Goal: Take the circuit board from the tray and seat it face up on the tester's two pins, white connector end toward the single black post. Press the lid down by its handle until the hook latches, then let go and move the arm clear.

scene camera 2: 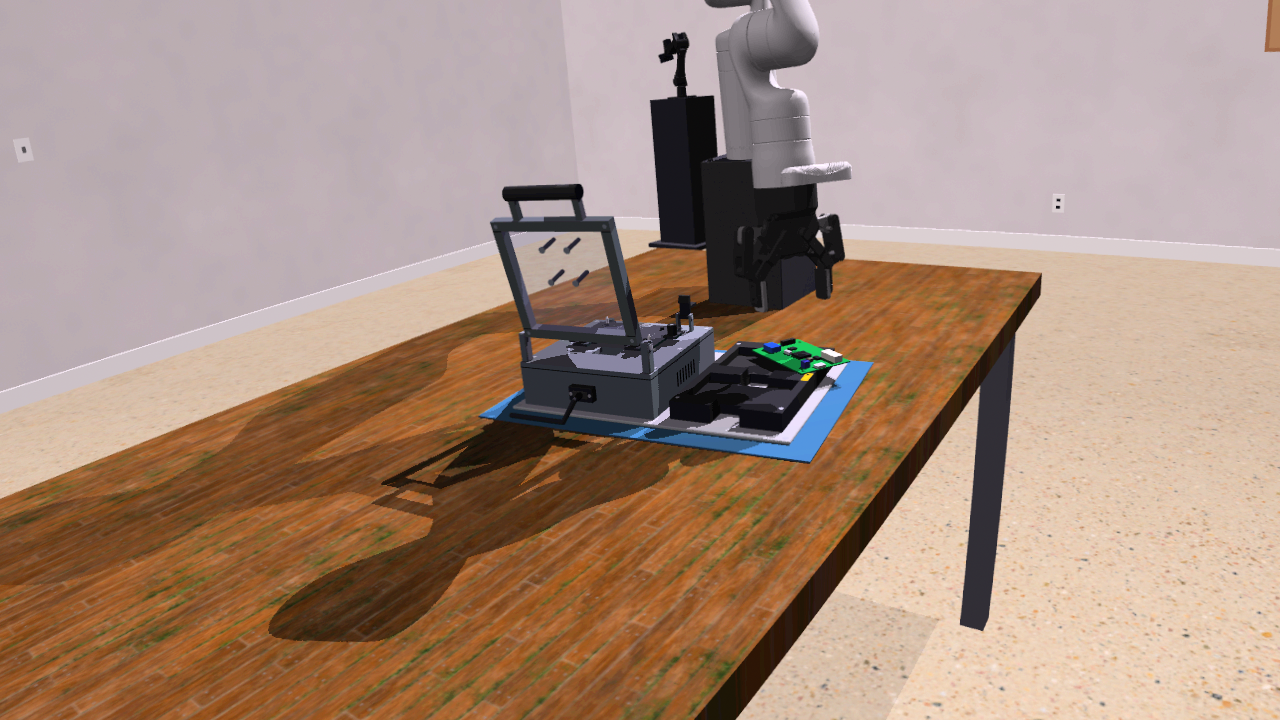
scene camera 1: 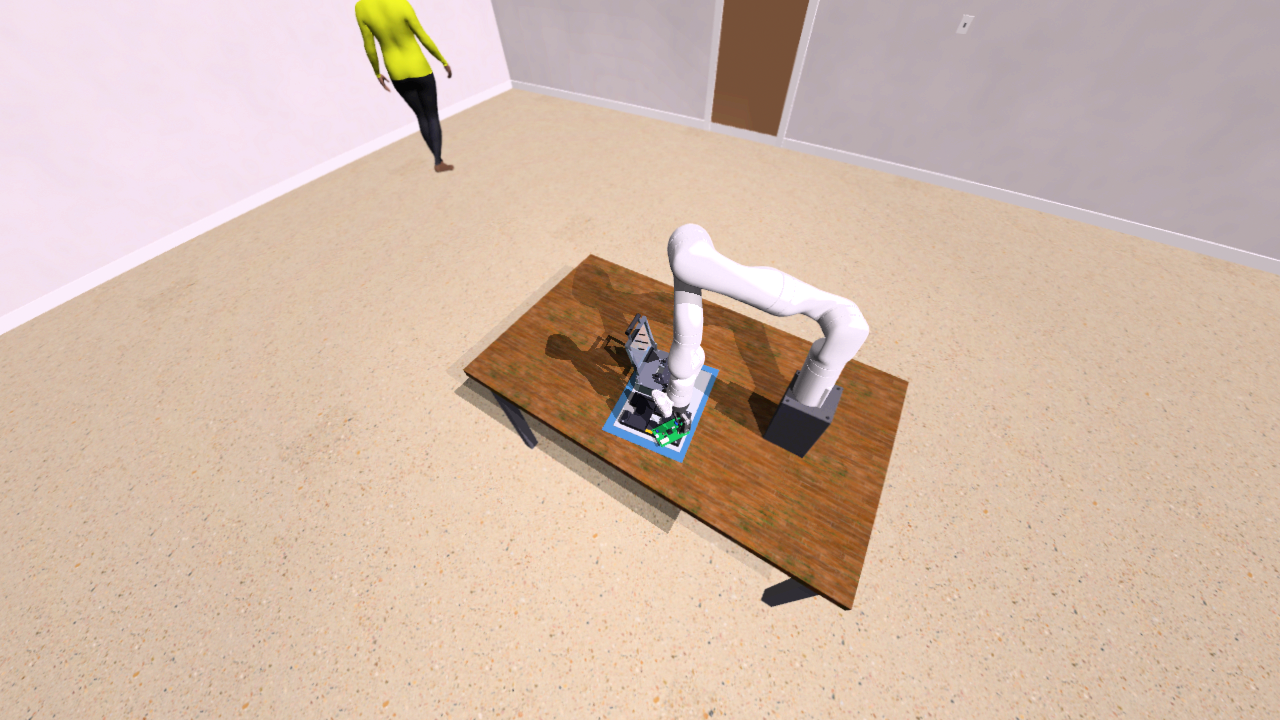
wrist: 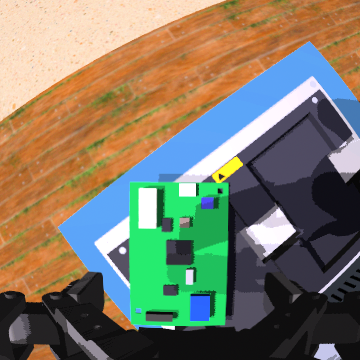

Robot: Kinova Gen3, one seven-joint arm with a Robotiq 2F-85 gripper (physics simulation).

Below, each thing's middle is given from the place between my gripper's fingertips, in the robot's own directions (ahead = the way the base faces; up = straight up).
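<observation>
Green circuit board [scene camera 2: 797,355], 1 cm left of my hand, 6 cm below it. Clear lid [scene camera 2: 567,274], 13 cm to the right of my hand, 25 cm ahead, 9 cm above.
</observation>
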